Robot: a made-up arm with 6 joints.
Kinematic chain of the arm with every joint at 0, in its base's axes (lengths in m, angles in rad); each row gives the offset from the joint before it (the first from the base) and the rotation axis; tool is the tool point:
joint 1: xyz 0 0 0.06 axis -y
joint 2: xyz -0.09 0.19 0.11 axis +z
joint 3: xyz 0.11 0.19 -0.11 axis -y
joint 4: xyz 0 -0.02 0.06 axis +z
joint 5: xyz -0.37 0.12 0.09 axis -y
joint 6: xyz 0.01 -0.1 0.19 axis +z
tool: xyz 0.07 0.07 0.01
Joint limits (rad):
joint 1: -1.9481..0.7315
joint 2: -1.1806..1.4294
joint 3: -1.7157..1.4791
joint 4: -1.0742..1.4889
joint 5: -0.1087..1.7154
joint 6: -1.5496..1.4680
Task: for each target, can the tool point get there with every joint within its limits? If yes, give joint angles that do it. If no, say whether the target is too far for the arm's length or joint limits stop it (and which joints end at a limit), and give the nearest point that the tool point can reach.
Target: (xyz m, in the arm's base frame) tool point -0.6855 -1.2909 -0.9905
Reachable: no: too far | nearest point -0.3465 -0.2073 -0.3940 | short by 1.283 m
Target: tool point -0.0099 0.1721 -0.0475
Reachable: no: joint limits stop it (at a limit: joint 2, joint 4, joint 5, joint 6) | nearest point -0.0257 0.0886 -0.2188 | short by 0.191 m
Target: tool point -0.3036 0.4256 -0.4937
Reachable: yes | joints 0.3643 0.3266 1.0647 -0.1126 1.4562 1.0650
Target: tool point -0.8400 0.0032 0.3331
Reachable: no: joint limits stop it (at a limit: joint 2) | nearest point -0.7648 0.0426 0.3087 | short by 0.088 m
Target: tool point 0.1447 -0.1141 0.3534
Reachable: yes | joints -0.3303 0.7325 -0.2317 1.1796 1.4353 -0.1578
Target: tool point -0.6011 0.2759 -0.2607
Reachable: yes | joints 0.2549 0.7860 1.2004 -0.8073 0.7339 -1.2134
